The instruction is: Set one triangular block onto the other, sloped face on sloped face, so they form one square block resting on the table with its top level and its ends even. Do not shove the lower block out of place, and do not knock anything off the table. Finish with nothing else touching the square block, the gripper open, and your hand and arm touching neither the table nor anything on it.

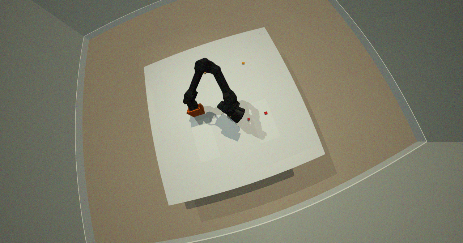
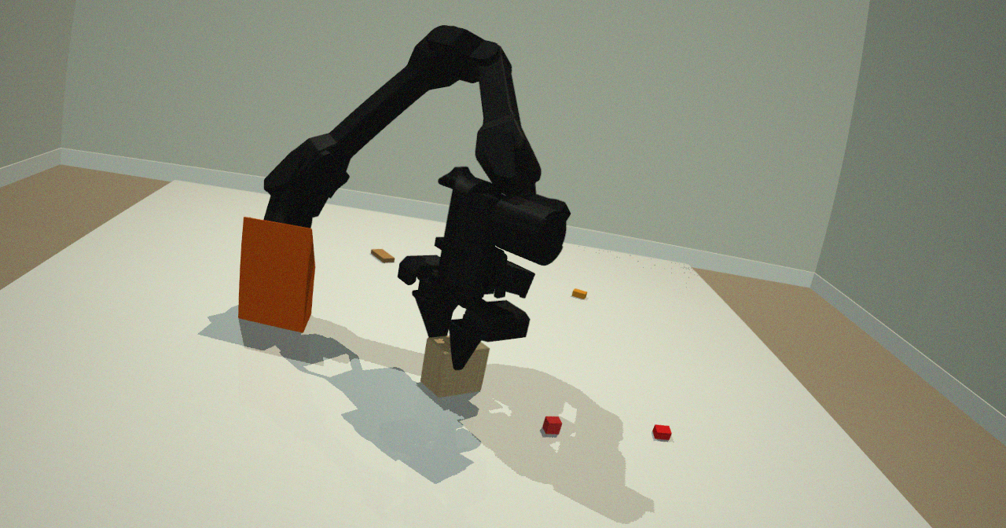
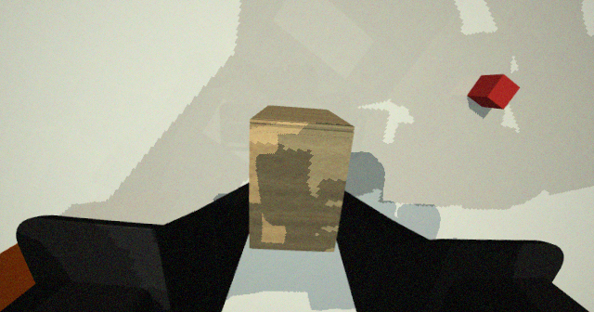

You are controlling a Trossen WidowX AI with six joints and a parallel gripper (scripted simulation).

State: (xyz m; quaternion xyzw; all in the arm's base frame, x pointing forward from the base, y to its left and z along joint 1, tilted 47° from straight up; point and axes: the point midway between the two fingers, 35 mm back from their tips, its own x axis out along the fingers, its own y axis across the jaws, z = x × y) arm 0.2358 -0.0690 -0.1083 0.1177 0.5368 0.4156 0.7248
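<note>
Now: gripper tip 1 cm below the triangular block. The rest, counted from my gripper tip: small orange piece 27 cm ahead, 40 cm to the left, 3 cm below; then flat tan piece 8 cm behind, 46 cm to the left, 3 cm below.
</note>
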